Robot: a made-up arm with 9 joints. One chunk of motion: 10 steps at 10 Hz.
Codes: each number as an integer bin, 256 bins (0 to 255) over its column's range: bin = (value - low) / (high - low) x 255, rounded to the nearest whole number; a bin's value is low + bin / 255 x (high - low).
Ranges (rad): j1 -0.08..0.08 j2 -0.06..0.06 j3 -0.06..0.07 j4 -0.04..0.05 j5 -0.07..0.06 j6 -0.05..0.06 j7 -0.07..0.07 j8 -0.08..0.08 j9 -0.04..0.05
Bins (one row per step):
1: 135 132 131 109 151 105 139 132 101
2: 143 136 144 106 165 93 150 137 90
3: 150 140 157 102 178 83 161 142 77
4: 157 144 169 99 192 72 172 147 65
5: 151 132 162 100 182 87 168 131 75
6: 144 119 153 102 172 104 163 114 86
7: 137 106 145 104 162 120 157 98 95
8: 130 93 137 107 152 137 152 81 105
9: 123 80 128 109 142 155 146 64 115
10: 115 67 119 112 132 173 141 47 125
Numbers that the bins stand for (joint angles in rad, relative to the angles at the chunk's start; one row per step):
1: 0.0047 0.0021 0.0068 -0.0015 0.0070 -0.0047 0.0063 0.0028 -0.0044
2: 0.0097 0.0040 0.0134 -0.0026 0.0141 -0.0099 0.0124 0.0060 -0.0082
3: 0.0141 0.0059 0.0200 -0.0040 0.0207 -0.0142 0.0184 0.0091 -0.0128
4: 0.0185 0.0078 0.0262 -0.0051 0.0279 -0.0189 0.0244 0.0122 -0.0171
5: 0.0147 0.0021 0.0226 -0.0047 0.0228 -0.0125 0.0222 0.0022 -0.0135
6: 0.0104 -0.0040 0.0180 -0.0040 0.0177 -0.0051 0.0195 -0.0085 -0.0096
7: 0.0060 -0.0101 0.0139 -0.0033 0.0126 0.0018 0.0162 -0.0185 -0.0065
8: 0.0016 -0.0162 0.0098 -0.0022 0.0075 0.0091 0.0135 -0.0292 -0.0029
9: -0.0028 -0.0224 0.0053 -0.0015 0.0024 0.0169 0.0102 -0.0398 0.0006
10: -0.0078 -0.0285 0.0007 -0.0005 -0.0027 0.0246 0.0074 -0.0505 0.0041

